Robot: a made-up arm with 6 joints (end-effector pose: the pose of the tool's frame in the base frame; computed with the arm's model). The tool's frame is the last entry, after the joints. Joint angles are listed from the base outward.
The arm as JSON. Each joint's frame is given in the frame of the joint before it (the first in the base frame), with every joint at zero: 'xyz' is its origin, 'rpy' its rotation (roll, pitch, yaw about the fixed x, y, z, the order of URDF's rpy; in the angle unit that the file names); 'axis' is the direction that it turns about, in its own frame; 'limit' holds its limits. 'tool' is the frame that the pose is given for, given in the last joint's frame.
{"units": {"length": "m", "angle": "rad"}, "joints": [
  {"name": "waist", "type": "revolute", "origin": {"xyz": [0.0, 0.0, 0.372], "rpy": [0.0, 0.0, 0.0]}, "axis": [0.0, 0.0, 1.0], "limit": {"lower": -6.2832, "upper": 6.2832}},
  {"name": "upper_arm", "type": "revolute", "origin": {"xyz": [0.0, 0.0, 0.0], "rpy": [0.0, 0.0, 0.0]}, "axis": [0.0, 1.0, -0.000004], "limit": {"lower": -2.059, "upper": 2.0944}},
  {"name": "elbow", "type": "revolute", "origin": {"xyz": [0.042, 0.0, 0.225], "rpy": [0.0, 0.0, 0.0]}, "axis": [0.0, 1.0, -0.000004], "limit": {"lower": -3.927, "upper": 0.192}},
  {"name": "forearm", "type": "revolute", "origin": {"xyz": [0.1, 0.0, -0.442], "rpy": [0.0, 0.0, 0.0]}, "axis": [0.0, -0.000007, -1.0], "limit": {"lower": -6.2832, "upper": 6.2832}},
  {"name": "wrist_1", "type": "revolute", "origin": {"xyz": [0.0, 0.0, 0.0], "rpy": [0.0, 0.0, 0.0]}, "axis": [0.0, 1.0, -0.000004], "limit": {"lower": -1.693, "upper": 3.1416}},
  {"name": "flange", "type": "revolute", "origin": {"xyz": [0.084, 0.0, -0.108], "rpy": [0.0, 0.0, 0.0]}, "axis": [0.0, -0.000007, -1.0], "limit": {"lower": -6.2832, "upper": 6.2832}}
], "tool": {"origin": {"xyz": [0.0, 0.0, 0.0], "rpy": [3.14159, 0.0, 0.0]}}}
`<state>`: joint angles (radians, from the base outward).
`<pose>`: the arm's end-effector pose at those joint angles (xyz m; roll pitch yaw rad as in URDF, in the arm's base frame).
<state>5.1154 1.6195 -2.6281 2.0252 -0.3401 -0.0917</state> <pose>0.1736 -0.6711 0.0860 -2.2519 0.1021 3.0675</pose>
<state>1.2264 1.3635 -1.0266 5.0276 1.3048 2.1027</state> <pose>0.1130 0.0837 -0.1679 1.7238 -0.2061 0.8122</pose>
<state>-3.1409 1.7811 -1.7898 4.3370 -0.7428 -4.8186</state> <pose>-0.2658 -0.1257 -0.1803 -2.4054 -0.0796 -2.6869</pose>
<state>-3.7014 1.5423 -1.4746 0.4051 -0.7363 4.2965</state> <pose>-0.3260 0.2670 -0.1433 2.5196 0.2801 -2.2002</pose>
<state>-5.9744 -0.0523 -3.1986 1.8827 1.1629 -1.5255</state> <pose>-0.1625 0.0139 1.1444 1.1979 0.0618 -2.5026</pose>
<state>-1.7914 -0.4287 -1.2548 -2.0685 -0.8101 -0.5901</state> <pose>0.0306 -0.4101 0.6801 2.0614 0.9707 0.9158</pose>
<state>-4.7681 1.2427 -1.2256 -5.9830 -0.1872 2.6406</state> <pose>0.0534 0.4131 -0.1310 -3.0544 0.1472 -1.4188</pose>
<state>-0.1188 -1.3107 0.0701 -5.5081 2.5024 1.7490</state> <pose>0.1885 0.0704 0.3445 1.7390 0.5481 -2.0367</pose>
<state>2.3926 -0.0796 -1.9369 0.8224 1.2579 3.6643</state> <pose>-0.4077 0.3021 0.8820 2.0485 0.1902 -1.3254</pose>
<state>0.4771 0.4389 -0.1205 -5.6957 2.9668 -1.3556</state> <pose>0.0086 0.0678 0.2203 0.1282 0.1506 1.7007</pose>
